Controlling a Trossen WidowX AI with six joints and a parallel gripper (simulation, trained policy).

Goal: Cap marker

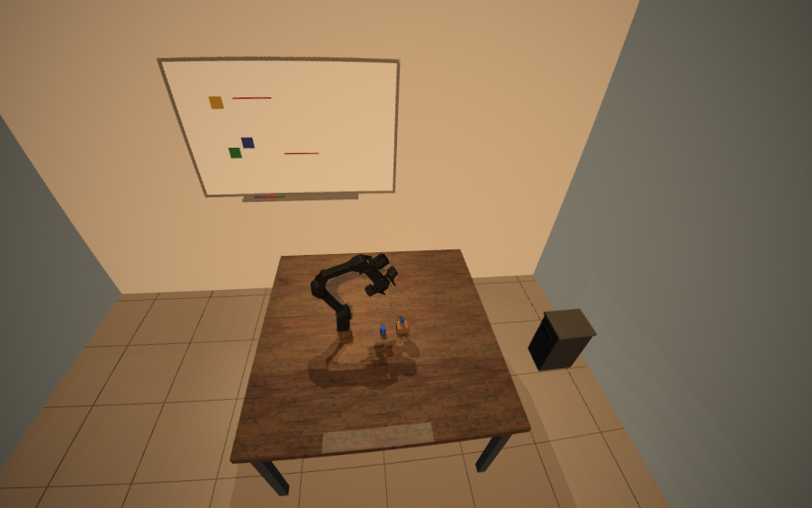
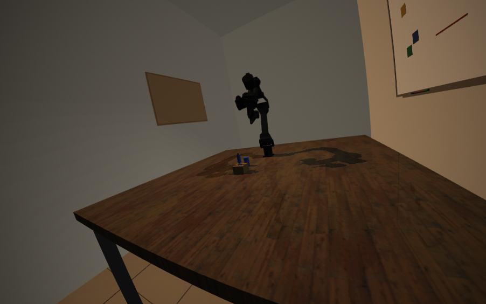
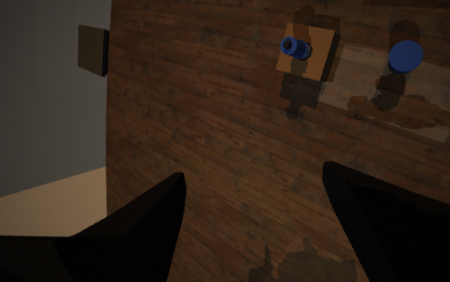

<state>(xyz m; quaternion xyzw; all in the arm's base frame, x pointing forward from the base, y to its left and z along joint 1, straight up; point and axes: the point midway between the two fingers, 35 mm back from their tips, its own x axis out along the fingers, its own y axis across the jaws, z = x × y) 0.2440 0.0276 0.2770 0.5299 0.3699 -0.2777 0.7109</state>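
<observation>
Now: the blue cap 220 mm below my gripper tip, 90 mm to the right of it and 40 mm behind it. From my gripper tip the other things lie so: tan holder block 230 mm below, 70 mm to the right, 60 mm ahead.
</observation>
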